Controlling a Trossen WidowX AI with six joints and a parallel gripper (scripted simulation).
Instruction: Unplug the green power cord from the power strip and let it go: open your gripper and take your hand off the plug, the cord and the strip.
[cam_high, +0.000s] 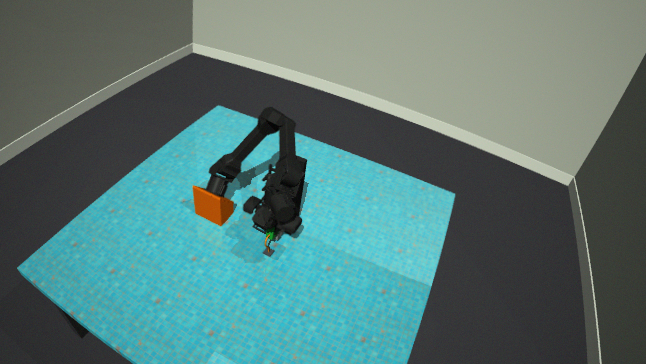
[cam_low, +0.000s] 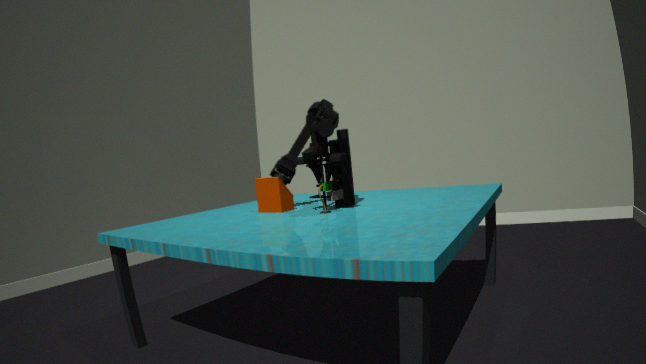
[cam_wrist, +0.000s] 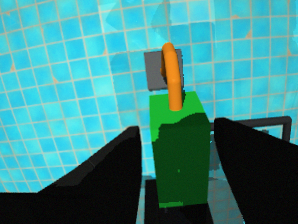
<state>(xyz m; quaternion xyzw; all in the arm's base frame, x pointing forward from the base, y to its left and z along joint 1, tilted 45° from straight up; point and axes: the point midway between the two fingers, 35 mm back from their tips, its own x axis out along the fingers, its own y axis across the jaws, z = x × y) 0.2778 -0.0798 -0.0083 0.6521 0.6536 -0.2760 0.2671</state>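
The green plug is 30 mm to the left of my gripper tip.
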